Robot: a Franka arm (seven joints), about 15 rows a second.
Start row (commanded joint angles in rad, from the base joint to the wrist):
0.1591, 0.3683, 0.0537, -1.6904, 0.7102, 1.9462, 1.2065
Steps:
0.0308, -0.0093, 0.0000, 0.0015, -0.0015, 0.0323, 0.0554
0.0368, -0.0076, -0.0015, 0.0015, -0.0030, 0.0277, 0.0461
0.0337, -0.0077, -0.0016, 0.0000, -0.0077, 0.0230, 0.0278
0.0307, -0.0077, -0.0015, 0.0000, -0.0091, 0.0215, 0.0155
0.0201, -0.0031, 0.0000, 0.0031, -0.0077, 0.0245, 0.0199
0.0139, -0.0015, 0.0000, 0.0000, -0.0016, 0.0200, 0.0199
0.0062, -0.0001, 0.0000, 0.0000, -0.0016, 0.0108, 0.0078
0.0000, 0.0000, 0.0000, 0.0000, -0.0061, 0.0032, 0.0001
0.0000, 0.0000, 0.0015, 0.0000, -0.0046, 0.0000, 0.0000
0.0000, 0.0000, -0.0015, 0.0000, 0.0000, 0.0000, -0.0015
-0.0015, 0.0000, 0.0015, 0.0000, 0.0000, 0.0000, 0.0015
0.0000, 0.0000, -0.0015, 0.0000, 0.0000, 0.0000, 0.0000
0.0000, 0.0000, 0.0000, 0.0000, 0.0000, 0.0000, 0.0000
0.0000, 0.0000, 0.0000, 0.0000, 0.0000, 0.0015, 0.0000
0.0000, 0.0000, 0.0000, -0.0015, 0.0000, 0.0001, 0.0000
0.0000, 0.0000, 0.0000, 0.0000, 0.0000, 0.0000, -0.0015
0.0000, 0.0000, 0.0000, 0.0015, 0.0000, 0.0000, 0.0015
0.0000, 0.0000, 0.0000, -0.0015, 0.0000, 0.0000, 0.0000
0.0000, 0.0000, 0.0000, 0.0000, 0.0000, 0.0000, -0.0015
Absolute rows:
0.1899, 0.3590, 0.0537, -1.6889, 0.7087, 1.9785, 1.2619
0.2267, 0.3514, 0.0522, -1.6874, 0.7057, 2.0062, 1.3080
0.2604, 0.3437, 0.0506, -1.6874, 0.6980, 2.0292, 1.3358
0.2911, 0.3360, 0.0491, -1.6874, 0.6889, 2.0507, 1.3513
0.3112, 0.3329, 0.0491, -1.6843, 0.6812, 2.0752, 1.3712
0.3251, 0.3314, 0.0491, -1.6843, 0.6796, 2.0952, 1.3911
0.3313, 0.3313, 0.0491, -1.6843, 0.6780, 2.1060, 1.3989
0.3313, 0.3313, 0.0491, -1.6843, 0.6719, 2.1092, 1.3990
0.3313, 0.3313, 0.0506, -1.6843, 0.6673, 2.1092, 1.3990
0.3313, 0.3313, 0.0491, -1.6843, 0.6673, 2.1092, 1.3975
0.3298, 0.3313, 0.0506, -1.6843, 0.6673, 2.1092, 1.3990
0.3298, 0.3313, 0.0491, -1.6843, 0.6673, 2.1092, 1.3990
0.3298, 0.3313, 0.0491, -1.6843, 0.6673, 2.1092, 1.3990
0.3298, 0.3313, 0.0491, -1.6843, 0.6673, 2.1107, 1.3990
0.3298, 0.3313, 0.0491, -1.6858, 0.6673, 2.1108, 1.3990
0.3298, 0.3313, 0.0491, -1.6858, 0.6673, 2.1108, 1.3975
0.3298, 0.3313, 0.0491, -1.6843, 0.6673, 2.1108, 1.3990
0.3298, 0.3313, 0.0491, -1.6858, 0.6673, 2.1108, 1.3990
0.3298, 0.3313, 0.0491, -1.6858, 0.6673, 2.1108, 1.3975

